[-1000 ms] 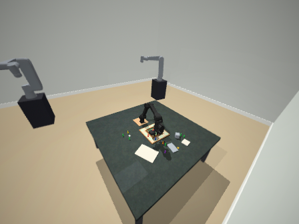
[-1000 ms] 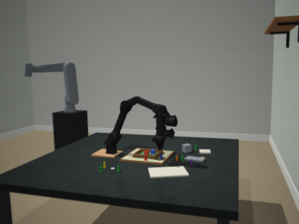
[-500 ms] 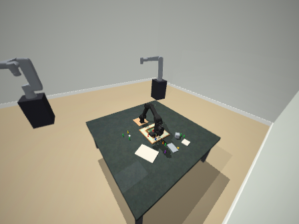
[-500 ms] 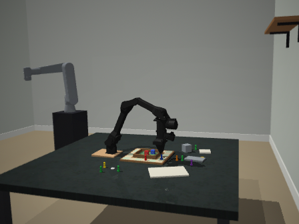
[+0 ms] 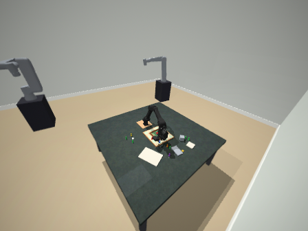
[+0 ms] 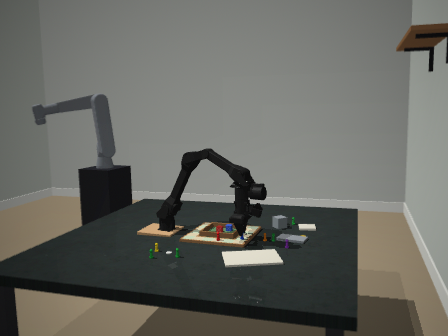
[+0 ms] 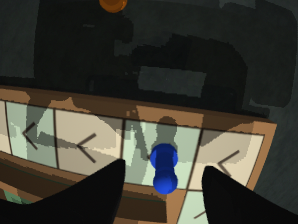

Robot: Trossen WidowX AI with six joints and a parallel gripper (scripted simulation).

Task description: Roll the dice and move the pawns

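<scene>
My gripper tip is now right at the blue pawn. The rest, counted from my gripper tip: cream sheet: 18 cm to the right, 11 cm ahead, 3 cm below; then green tray: 12 cm behind, 6 cm to the left, 2 cm below; then red pawn: 9 cm behind, 5 cm to the right.
</scene>
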